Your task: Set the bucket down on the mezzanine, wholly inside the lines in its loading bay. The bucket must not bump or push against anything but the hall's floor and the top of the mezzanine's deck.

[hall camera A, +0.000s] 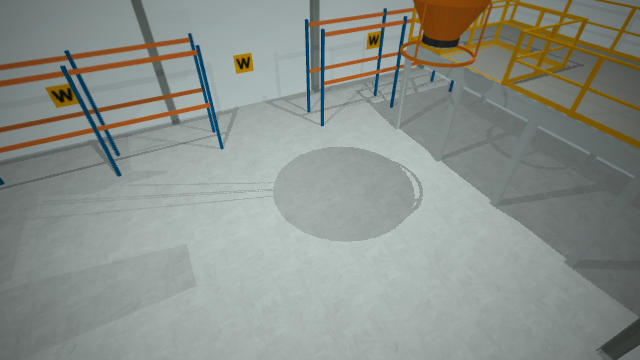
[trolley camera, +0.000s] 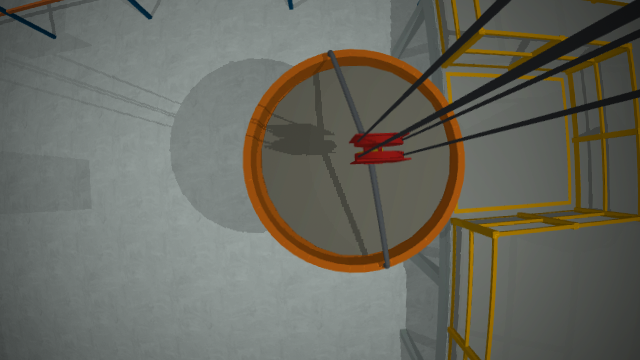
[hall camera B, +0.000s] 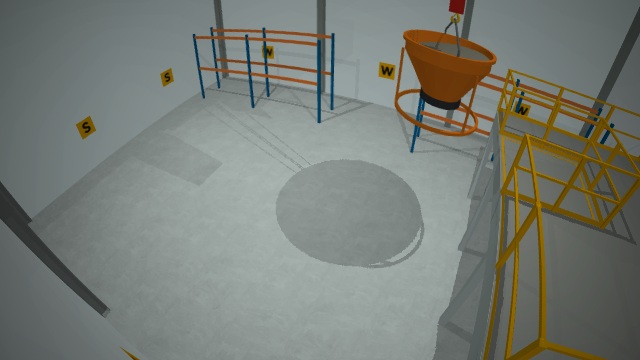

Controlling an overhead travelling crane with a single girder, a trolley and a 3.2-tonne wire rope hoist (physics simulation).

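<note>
The orange bucket (hall camera A: 442, 20) (hall camera B: 445, 80) (trolley camera: 410, 200) hangs upright from my hook (hall camera B: 455, 19), which holds its grey bail under the red hook block (trolley camera: 380, 148). It hangs off the ground on the hall side of the mezzanine (hall camera A: 615, 107) (hall camera B: 585, 300) (trolley camera: 550, 300), with its round foot ring below the dark outlet. In the trolley view the yellow lines of the loading bay (trolley camera: 567, 140) lie right of the bucket; its right rim covers part of the line nearest the hall. The foot ring is hidden in that view. How high it hangs against the deck is hard to tell.
Yellow railings (hall camera A: 587, 86) (hall camera B: 542, 275) (trolley camera: 493, 280) stand on both sides of the bay and at its far side. Blue and orange racks (hall camera A: 322, 75) (hall camera B: 319, 80) stand along the W wall, one behind the bucket in hall camera B. The bucket's round shadow lies on the floor.
</note>
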